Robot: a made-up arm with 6 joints.
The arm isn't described. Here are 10 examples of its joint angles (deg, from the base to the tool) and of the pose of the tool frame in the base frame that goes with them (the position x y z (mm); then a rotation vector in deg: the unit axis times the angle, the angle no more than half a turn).
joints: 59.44 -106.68 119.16 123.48 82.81 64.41
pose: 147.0 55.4 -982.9 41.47 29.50 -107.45
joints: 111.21 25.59 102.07 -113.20 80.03 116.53
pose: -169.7 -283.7 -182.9 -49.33 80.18 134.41
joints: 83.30 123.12 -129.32 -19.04 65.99 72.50
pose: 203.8 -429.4 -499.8 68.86 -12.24 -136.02
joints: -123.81 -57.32 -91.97 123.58 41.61 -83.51
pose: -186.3 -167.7 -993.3 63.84 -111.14 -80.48
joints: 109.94 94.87 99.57 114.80 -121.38 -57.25
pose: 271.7 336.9 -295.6 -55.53 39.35 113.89
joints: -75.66 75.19 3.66 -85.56 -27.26 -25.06
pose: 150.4 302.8 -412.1 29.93 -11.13 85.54
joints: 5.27 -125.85 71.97 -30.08 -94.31 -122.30
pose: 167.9 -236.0 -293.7 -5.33 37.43 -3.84
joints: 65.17 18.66 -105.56 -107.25 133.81 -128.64
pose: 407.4 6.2 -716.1 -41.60 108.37 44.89
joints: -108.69 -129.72 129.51 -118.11 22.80 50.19
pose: 48.0 352.0 -44.2 104.17 -53.38 41.26
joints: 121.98 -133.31 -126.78 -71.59 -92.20 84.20
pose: -59.7 269.9 -358.2 79.09 129.53 -79.73
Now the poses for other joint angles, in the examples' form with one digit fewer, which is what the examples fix.
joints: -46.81 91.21 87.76 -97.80 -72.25 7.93
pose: -100 443 -3 77.1 -50.4 110.8
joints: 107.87 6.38 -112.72 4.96 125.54 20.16
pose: -178 -410 -699 -0.2 22.6 -99.5
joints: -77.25 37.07 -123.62 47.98 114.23 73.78
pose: -76 689 -266 -21.9 -76.0 83.2
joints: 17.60 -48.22 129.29 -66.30 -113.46 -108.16
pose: 83 135 -692 97.9 50.3 -14.2
